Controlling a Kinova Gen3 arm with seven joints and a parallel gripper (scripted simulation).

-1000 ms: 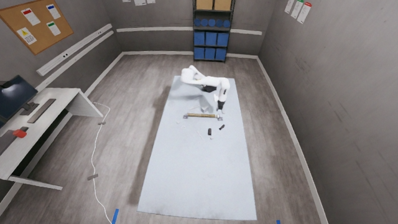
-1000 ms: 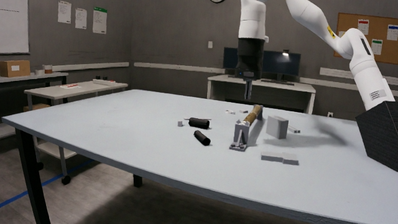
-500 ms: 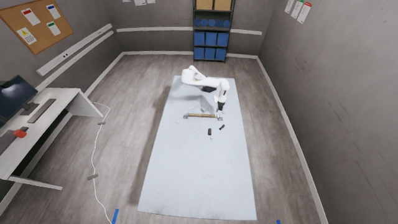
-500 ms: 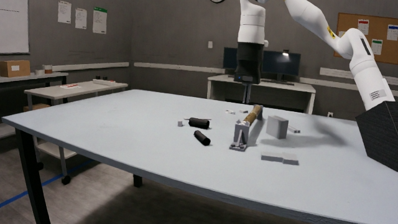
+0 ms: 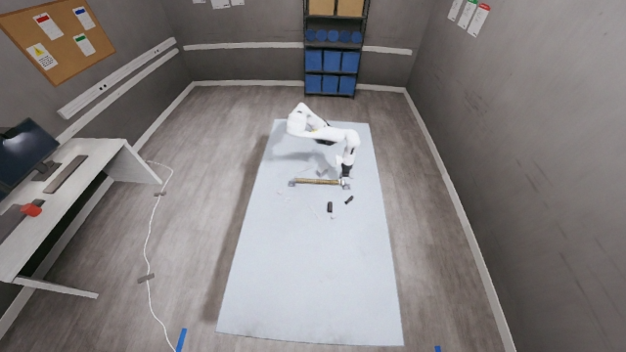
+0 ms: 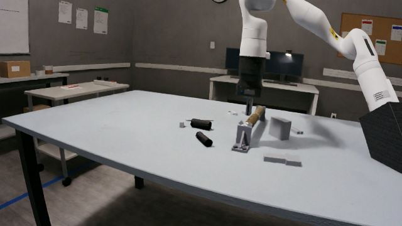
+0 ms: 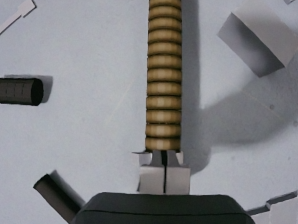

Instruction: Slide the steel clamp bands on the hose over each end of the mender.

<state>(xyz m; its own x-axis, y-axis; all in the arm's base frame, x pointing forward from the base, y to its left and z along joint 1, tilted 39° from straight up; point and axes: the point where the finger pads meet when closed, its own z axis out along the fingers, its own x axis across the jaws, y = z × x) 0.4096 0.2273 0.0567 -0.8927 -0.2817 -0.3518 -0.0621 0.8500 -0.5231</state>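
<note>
The grey block is 90 mm behind my hand, 130 mm to the right of it and 80 mm below it.
</note>
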